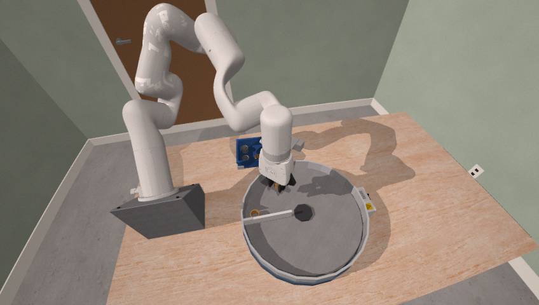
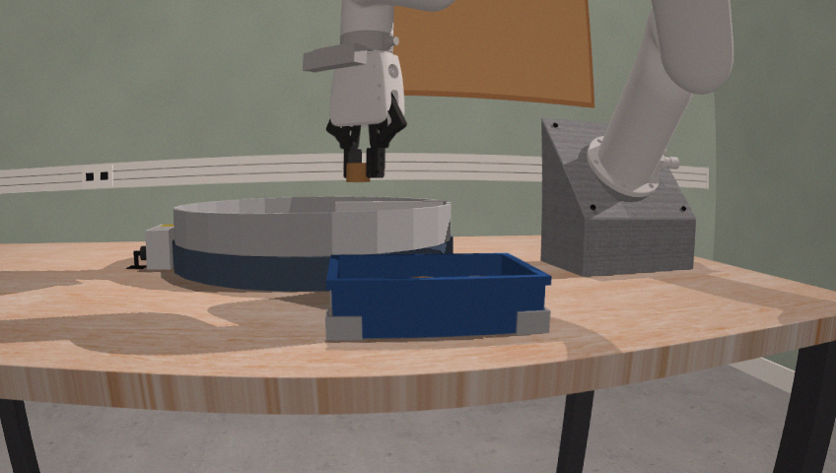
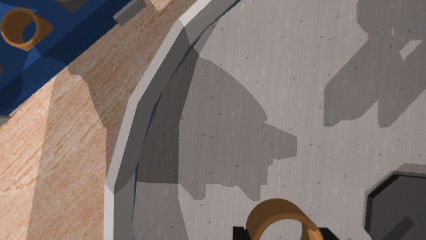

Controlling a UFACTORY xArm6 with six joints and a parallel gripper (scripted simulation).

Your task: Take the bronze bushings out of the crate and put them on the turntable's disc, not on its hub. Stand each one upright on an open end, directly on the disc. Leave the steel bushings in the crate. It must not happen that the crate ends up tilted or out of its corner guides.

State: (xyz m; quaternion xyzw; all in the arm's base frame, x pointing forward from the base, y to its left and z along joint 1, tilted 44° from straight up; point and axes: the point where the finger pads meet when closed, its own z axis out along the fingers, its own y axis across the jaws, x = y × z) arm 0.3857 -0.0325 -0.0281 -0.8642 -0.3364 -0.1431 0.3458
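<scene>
Now: the blue crate 270 mm to the left of my hand, 120 mm below it and 20 mm behind it. Also, from my hand: turntable disc (90 mm below, 80 mm to the right, 70 mm ahead).
</scene>
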